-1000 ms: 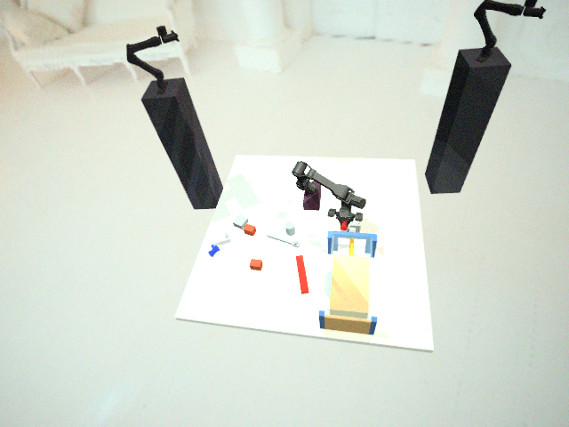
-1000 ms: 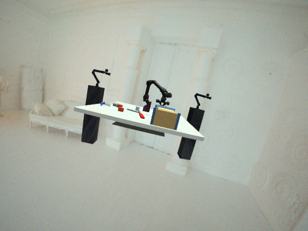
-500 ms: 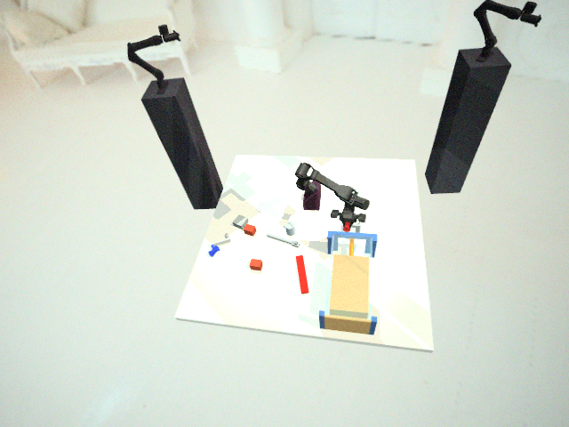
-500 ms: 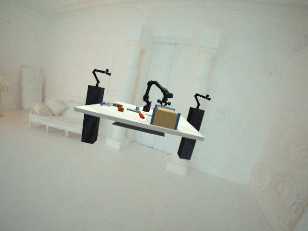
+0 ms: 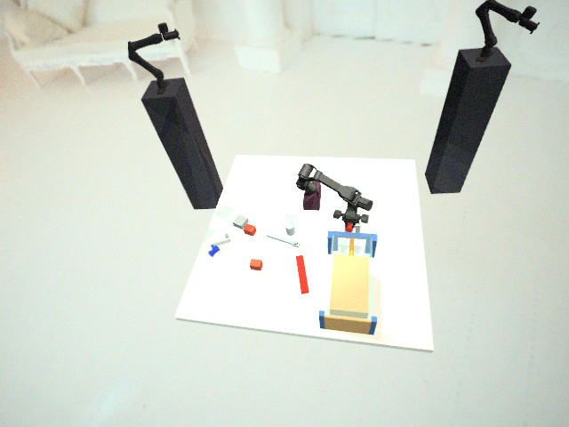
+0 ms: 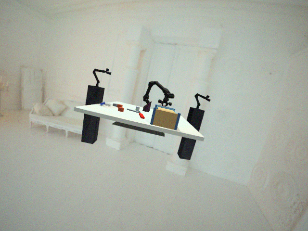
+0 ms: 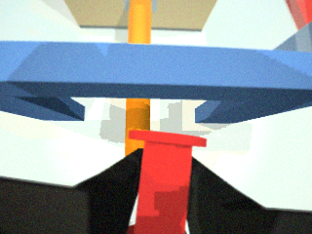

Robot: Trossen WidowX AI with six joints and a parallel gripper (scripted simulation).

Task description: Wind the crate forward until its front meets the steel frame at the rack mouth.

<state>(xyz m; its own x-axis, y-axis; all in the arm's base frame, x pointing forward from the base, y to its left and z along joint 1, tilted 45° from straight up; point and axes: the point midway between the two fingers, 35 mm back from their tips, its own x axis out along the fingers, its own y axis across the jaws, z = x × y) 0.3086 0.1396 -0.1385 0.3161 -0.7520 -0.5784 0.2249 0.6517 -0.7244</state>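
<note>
My gripper tip is 5 cm past the red-knobbed winch handle, 3 cm above it and 1 cm to the right of it. From my gripper tip the other things lie so: red grip 2 cm behind; hand winch 13 cm behind, 10 cm below, 3 cm to the left; blue steel frame 5 cm ahead, 3 cm below, 1 cm to the left.
</note>
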